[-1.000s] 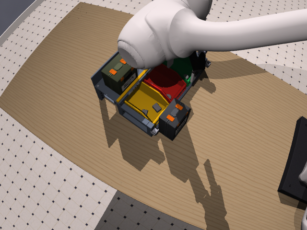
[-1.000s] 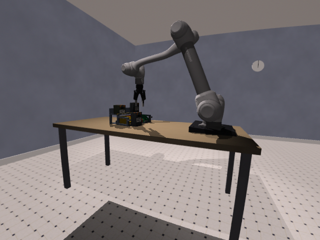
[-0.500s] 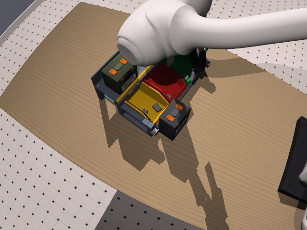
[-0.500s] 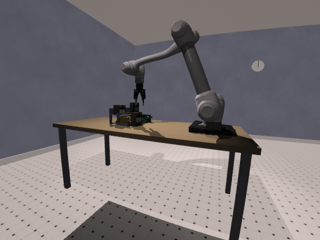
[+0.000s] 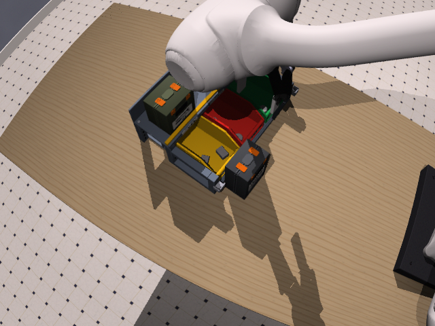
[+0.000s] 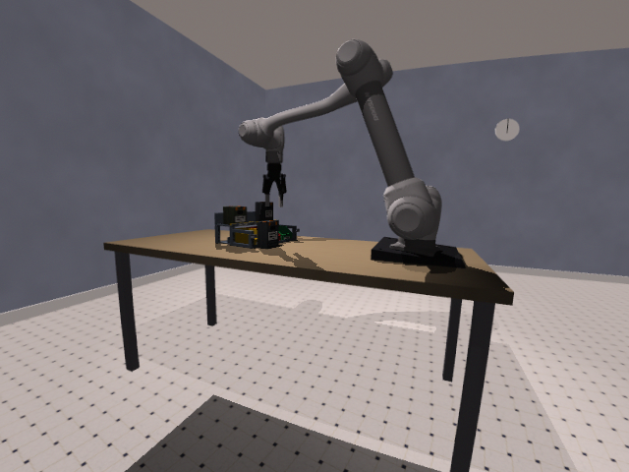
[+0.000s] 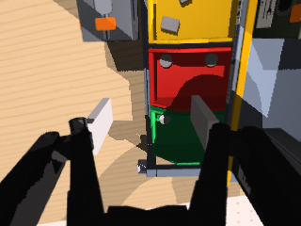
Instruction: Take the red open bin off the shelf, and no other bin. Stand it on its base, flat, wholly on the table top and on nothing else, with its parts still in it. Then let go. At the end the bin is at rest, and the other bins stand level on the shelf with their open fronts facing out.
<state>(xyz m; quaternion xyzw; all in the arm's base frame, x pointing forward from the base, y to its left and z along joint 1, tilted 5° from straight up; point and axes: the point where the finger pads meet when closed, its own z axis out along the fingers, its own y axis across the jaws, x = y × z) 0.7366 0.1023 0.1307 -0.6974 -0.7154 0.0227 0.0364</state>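
Now: the red open bin 18 cm below my hand and 8 cm ahead of it. The rest, counted from my hand: green bin (18 cm below, 11 cm to the right, 8 cm ahead); yellow bin (18 cm below, 11 cm to the left, 8 cm ahead).
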